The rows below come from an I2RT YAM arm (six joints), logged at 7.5 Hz.
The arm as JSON. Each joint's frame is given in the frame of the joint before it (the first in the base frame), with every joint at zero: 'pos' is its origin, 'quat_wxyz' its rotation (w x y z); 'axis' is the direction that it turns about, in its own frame. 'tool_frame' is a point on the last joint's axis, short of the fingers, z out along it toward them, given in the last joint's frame.
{
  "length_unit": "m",
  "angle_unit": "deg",
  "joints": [
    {
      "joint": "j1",
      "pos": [
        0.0,
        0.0,
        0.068
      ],
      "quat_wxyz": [
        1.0,
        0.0,
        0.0,
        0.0
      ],
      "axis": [
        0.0,
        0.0,
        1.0
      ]
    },
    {
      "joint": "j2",
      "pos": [
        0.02,
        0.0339,
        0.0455
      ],
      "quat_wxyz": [
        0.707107,
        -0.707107,
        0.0,
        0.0
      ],
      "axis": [
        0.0,
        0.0,
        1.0
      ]
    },
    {
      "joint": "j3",
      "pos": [
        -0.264,
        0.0,
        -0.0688
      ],
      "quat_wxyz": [
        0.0,
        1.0,
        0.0,
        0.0
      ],
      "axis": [
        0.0,
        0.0,
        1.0
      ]
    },
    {
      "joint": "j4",
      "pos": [
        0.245,
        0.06,
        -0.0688
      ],
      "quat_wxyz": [
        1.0,
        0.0,
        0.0,
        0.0
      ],
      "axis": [
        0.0,
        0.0,
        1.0
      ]
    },
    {
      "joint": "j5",
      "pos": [
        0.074,
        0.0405,
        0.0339
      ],
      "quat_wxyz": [
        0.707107,
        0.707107,
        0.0,
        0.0
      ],
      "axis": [
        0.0,
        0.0,
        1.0
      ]
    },
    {
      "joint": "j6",
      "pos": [
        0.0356,
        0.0,
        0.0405
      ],
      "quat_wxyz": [
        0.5,
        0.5,
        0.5,
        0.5
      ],
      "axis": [
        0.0,
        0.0,
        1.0
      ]
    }
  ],
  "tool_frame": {
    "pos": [
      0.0,
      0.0,
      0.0
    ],
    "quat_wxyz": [
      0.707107,
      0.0,
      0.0,
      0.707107
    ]
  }
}
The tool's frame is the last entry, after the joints.
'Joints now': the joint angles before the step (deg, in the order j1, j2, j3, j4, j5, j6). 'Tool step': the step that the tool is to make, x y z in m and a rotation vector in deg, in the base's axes. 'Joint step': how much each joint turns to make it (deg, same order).
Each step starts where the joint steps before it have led.
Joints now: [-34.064 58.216 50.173 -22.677 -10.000 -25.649]
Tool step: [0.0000 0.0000 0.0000 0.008 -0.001 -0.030]
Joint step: [0.004 -0.001 0.000 0.000 0.026 0.024]
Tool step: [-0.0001 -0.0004 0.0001 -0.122 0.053 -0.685]
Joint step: [0.004 0.005 0.009 0.062 0.659 0.243]
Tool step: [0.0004 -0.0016 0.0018 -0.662 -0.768 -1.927]
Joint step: [-0.012 0.002 0.002 1.134 1.716 0.867]
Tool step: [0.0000 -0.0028 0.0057 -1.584 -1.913 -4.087]
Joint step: [-0.007 -0.211 0.216 2.218 3.710 1.724]
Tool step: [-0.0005 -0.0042 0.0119 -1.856 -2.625 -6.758]
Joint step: [0.016 -0.002 1.438 1.818 6.156 2.827]
